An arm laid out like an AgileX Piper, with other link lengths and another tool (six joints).
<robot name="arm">
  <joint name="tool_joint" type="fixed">
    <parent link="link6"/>
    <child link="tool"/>
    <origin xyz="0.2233 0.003 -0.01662" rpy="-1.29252 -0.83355 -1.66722"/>
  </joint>
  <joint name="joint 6" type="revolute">
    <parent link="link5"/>
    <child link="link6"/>
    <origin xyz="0.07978 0 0.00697" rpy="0 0 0"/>
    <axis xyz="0.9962 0 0.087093"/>
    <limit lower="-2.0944" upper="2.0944"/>
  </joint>
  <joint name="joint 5" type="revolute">
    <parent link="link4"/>
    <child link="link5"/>
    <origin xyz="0 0 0" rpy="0 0 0"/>
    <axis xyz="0 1 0"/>
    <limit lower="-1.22" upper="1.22"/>
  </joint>
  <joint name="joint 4" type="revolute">
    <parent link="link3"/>
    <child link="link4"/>
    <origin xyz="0.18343 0 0.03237" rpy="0 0 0"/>
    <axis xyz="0.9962 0 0.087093"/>
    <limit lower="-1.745" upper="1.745"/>
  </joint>
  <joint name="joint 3" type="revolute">
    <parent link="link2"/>
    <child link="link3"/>
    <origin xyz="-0.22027 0 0.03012" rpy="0 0 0"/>
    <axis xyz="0 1 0"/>
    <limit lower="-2.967" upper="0"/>
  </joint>
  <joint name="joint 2" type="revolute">
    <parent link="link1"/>
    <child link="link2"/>
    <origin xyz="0 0 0" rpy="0 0 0"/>
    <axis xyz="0 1 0"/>
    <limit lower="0" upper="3.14"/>
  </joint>
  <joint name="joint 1" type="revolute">
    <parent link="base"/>
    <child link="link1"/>
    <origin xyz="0 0 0.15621" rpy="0 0 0"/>
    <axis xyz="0 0 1"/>
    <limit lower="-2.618" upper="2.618"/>
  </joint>
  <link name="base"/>
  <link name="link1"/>
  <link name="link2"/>
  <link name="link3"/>
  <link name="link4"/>
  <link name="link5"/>
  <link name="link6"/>
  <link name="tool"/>
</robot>
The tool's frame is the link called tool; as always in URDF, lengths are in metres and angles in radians.
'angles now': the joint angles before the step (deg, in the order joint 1, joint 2, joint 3, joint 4, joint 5, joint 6). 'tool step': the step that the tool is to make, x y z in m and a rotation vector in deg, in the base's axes. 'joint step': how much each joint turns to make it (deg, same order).
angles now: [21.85 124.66 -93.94 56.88 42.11 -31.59]
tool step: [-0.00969 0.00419 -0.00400 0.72 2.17 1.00]
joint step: [0.00 1.08 -0.33 0.89 1.83 0.00]
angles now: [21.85 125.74 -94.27 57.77 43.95 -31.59]
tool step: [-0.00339 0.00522 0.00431 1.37 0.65 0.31]
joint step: [0.00 0.10 -0.01 1.72 0.81 -0.71]
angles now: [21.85 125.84 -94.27 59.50 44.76 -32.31]
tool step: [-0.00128 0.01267 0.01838 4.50 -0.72 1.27]
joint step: [-0.64 0.00 0.00 6.22 2.01 -5.10]
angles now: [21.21 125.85 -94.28 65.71 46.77 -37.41]
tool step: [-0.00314 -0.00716 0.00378 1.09 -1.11 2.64]
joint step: [-2.21 0.13 0.17 1.42 3.55 -4.56]
